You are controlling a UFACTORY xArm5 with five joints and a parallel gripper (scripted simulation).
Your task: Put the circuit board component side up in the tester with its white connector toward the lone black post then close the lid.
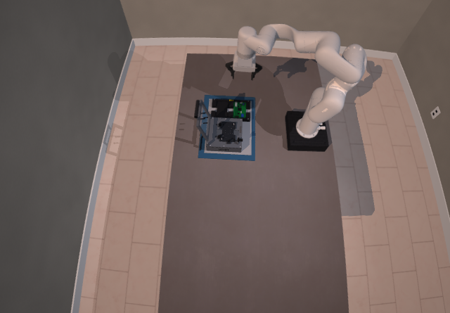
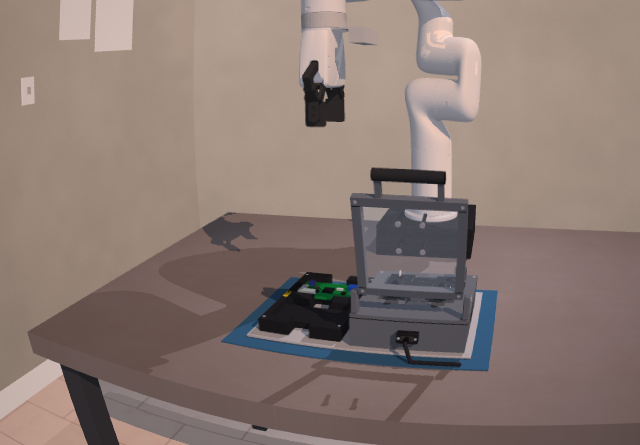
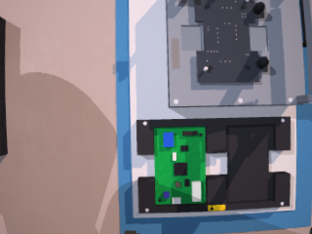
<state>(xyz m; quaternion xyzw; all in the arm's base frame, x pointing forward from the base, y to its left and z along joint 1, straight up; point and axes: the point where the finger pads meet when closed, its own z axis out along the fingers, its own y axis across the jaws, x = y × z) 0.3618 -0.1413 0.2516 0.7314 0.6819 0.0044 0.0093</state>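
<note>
The green circuit board lies 290 mm below my hand. The rest, counted from my hand: clear lid 190 mm ahead, 160 mm to the left, 130 mm below; then nest 70 mm ahead, 170 mm to the left, 240 mm below.
</note>
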